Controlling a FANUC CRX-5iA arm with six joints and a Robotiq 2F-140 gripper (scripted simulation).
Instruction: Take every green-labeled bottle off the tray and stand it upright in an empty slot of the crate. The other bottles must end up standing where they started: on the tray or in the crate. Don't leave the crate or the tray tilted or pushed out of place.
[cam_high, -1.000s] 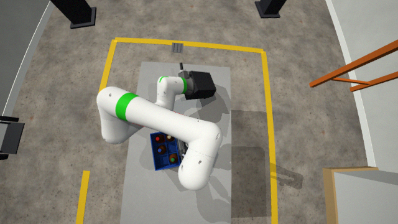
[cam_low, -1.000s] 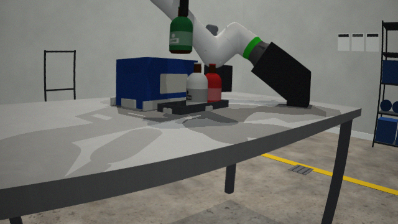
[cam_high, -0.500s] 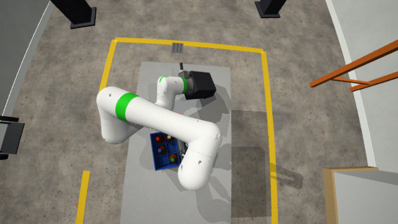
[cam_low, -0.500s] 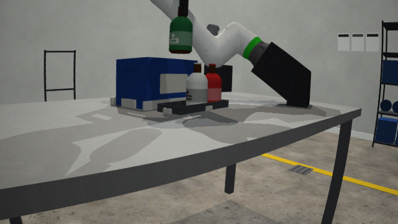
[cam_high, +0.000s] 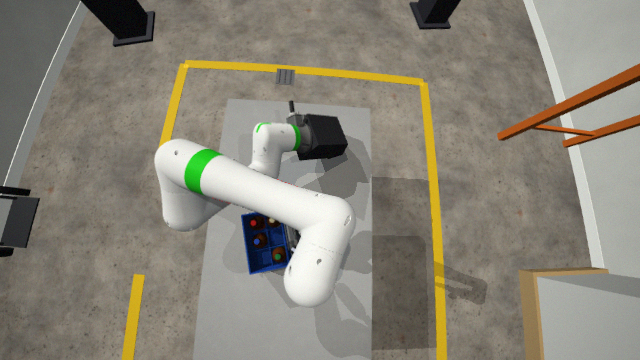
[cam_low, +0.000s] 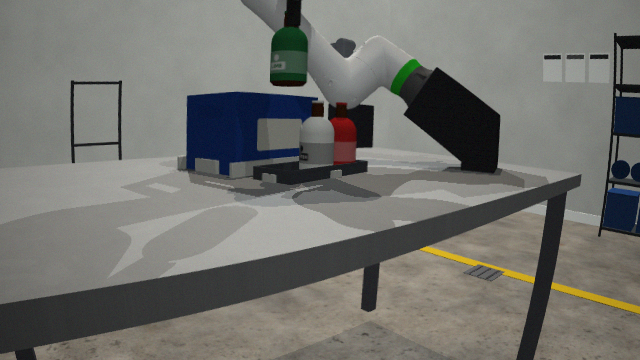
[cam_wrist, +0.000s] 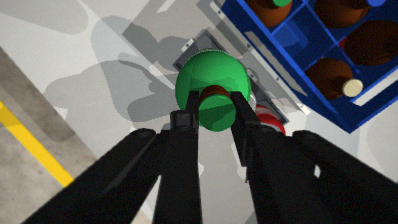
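My gripper is now 80 mm above the green-labeled bottle. Also, from my hand: blue crate 260 mm below, 190 mm to the right, 70 mm behind; then white bottle 260 mm below, 80 mm behind; then red bottle 260 mm below, 170 mm behind.
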